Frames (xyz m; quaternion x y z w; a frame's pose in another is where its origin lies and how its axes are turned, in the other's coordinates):
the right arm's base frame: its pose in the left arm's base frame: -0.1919 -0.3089 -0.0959 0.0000 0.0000 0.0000 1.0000
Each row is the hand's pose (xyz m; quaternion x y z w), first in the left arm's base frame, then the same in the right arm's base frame.
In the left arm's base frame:
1: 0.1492 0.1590 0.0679 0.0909 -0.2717 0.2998 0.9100
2: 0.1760 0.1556 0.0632 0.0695 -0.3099 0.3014 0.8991
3: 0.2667 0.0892 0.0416 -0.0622 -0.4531 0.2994 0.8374
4: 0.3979 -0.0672 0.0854 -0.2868 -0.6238 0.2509 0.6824
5: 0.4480 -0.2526 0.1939 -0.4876 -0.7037 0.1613 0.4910
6: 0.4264 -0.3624 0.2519 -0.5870 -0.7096 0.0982 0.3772
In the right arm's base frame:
1: 0.3411 0.4679 0.1638 0.0909 -0.2717 0.2998 0.9100
2: 0.3679 0.4645 0.1591 0.0695 -0.3099 0.3014 0.8991
3: 0.4586 0.3981 0.1375 -0.0622 -0.4531 0.2994 0.8374
4: 0.5898 0.2417 0.1813 -0.2868 -0.6238 0.2509 0.6824
5: 0.6399 0.0563 0.2898 -0.4876 -0.7037 0.1613 0.4910
6: 0.6183 -0.0535 0.3478 -0.5870 -0.7096 0.0982 0.3772

